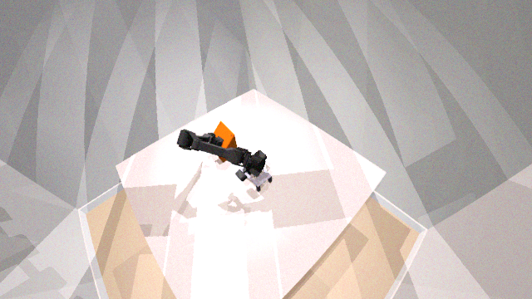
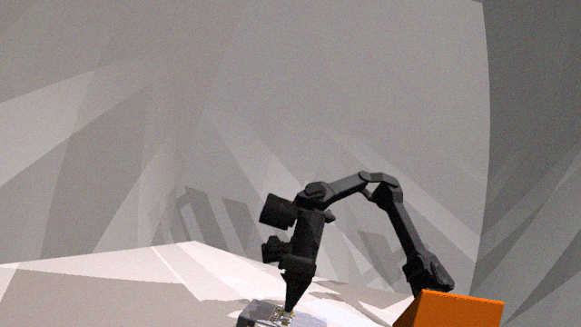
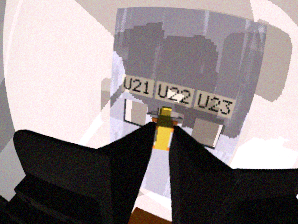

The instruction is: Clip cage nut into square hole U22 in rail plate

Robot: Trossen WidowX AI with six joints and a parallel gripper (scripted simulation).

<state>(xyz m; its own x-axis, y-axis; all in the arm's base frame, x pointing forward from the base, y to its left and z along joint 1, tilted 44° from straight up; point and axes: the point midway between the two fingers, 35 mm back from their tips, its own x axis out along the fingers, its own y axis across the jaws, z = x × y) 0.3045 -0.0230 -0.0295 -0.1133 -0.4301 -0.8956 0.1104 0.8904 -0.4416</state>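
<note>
Now: the brass cage nut 10 mm below my gripper tip.
</note>
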